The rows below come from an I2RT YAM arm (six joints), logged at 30 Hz.
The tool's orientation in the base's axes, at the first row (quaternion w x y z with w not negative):
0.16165 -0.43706 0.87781 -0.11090
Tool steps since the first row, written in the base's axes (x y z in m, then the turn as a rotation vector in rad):
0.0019 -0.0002 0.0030 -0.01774 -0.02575 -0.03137
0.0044 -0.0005 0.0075 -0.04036 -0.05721 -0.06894
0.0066 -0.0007 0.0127 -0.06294 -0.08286 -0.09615
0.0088 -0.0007 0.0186 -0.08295 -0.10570 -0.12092
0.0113 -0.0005 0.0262 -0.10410 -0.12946 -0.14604
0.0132 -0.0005 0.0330 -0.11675 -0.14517 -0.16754
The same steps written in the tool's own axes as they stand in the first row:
-0.0015 -0.0025 -0.0020 0.03658 0.00824 0.02358
-0.0035 -0.0060 -0.0052 0.08166 0.01874 0.05133
-0.0055 -0.0095 -0.0092 0.12012 0.02918 0.06922
-0.0079 -0.0131 -0.0138 0.15441 0.03859 0.08569
-0.0109 -0.0174 -0.0199 0.19016 0.04840 0.10209
-0.0132 -0.0210 -0.0254 0.21395 0.05555 0.11796

